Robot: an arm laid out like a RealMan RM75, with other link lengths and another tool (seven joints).
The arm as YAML. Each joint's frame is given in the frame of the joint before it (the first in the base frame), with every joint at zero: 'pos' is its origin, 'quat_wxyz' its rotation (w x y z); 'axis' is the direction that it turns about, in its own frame. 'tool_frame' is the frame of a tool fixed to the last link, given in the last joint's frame.
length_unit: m
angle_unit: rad
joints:
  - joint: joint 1
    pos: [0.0, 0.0, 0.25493]
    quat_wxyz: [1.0, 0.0, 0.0, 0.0]
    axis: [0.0, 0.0, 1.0]
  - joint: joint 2
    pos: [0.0, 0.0, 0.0]
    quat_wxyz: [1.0, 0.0, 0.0, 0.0]
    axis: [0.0, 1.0, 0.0]
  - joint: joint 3
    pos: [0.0, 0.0, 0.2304]
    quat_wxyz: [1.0, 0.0, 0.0, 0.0]
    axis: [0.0, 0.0, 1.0]
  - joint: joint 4
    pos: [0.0, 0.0, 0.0]
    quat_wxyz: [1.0, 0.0, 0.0, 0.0]
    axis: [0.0, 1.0, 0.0]
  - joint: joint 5
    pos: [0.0, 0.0, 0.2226]
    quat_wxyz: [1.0, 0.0, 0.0, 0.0]
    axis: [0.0, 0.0, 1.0]
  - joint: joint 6
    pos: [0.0, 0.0, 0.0]
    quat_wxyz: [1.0, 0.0, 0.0, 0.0]
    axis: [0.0, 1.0, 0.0]
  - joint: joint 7
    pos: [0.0, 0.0, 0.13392]
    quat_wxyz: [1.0, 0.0, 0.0, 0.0]
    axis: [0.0, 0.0, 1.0]
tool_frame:
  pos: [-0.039, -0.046, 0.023]
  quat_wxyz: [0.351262, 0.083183, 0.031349, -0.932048]
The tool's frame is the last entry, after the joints.
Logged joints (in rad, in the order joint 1, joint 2, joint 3, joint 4, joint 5, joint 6, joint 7), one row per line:
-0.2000, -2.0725, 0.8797, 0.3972, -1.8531, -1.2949, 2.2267
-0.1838, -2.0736, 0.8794, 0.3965, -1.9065, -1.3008, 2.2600
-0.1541, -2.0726, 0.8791, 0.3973, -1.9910, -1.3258, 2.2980
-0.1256, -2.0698, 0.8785, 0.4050, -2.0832, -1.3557, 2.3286
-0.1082, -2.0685, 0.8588, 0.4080, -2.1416, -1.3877, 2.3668
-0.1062, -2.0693, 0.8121, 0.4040, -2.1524, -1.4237, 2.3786
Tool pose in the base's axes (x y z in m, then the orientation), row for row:
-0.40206, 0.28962, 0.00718, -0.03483, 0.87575, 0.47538, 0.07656
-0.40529, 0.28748, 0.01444, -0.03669, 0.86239, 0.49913, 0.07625
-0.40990, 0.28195, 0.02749, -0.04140, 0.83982, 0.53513, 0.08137
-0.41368, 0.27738, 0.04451, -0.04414, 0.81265, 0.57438, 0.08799
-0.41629, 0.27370, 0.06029, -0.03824, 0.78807, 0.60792, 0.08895
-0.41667, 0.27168, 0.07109, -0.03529, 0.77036, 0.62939, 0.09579
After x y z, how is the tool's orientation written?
As a quaternion, x y z w.
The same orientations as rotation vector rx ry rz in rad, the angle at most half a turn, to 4 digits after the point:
-0.1044, 2.6247, 1.4248
-0.1100, 2.5852, 1.4962
-0.1237, 2.5099, 1.5993
-0.1314, 2.4192, 1.7099
-0.1138, 2.3447, 1.8087
-0.1046, 2.2828, 1.8651

